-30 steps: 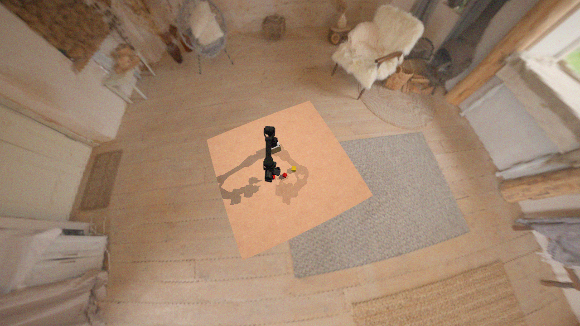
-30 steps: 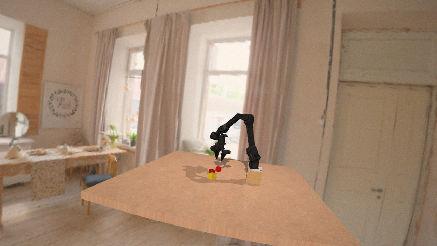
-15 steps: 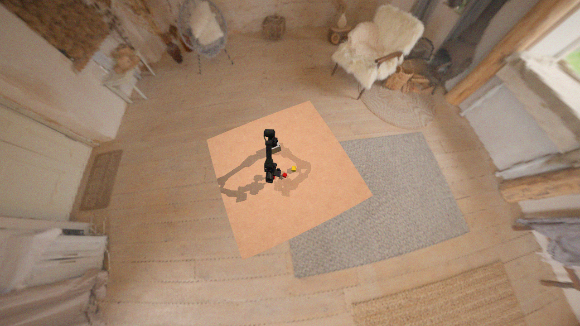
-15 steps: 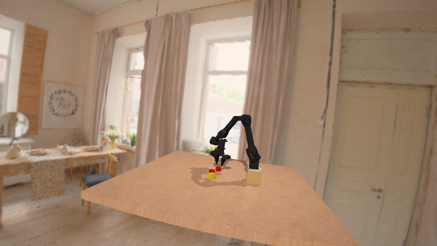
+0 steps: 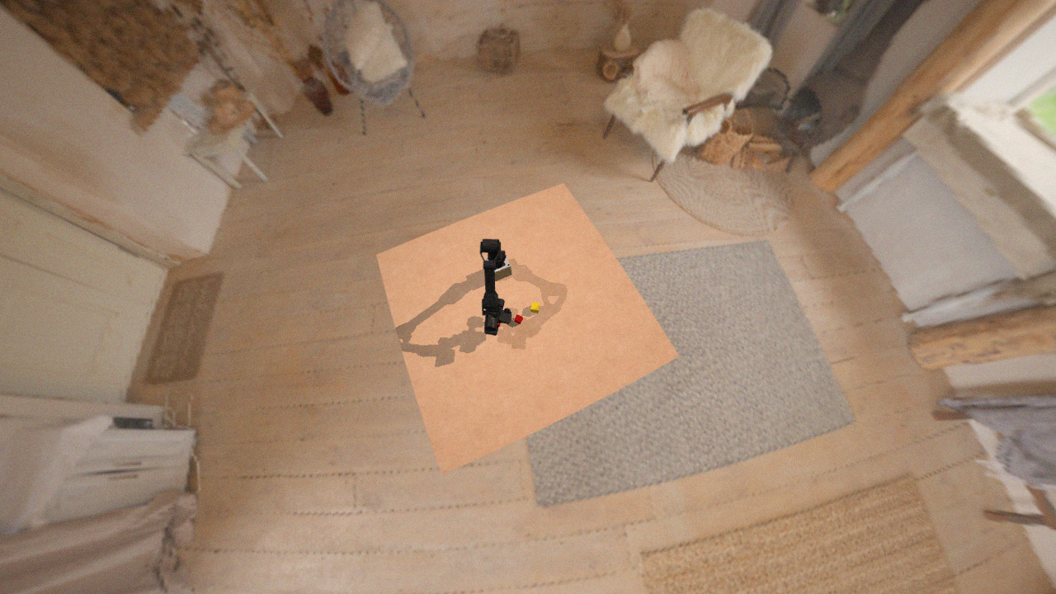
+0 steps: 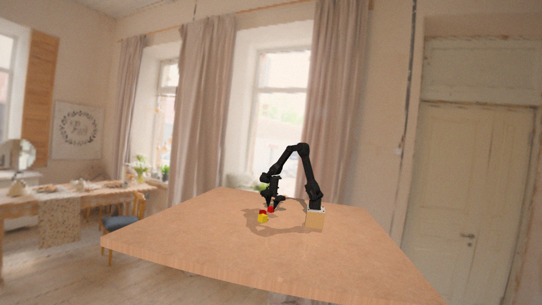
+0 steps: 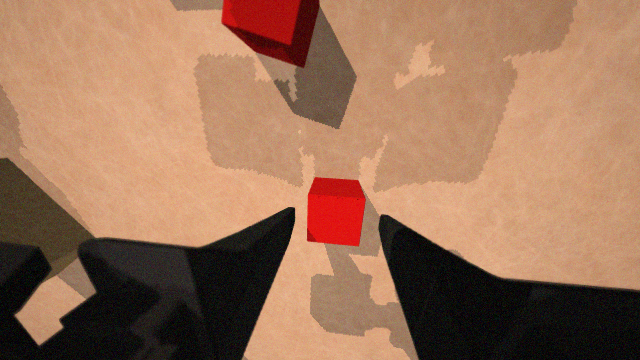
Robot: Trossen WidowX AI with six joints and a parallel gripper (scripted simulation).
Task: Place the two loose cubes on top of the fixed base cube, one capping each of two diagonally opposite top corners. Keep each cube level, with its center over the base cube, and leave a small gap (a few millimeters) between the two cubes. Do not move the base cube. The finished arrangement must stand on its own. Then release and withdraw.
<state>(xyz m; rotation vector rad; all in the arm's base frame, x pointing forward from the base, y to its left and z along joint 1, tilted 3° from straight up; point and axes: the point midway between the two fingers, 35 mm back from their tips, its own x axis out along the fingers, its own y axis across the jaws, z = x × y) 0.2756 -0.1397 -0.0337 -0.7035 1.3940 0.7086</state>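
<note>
My gripper tip is now 20 mm short of the yellow base cube, 210 mm to the right of it and 10 mm above it.
</note>
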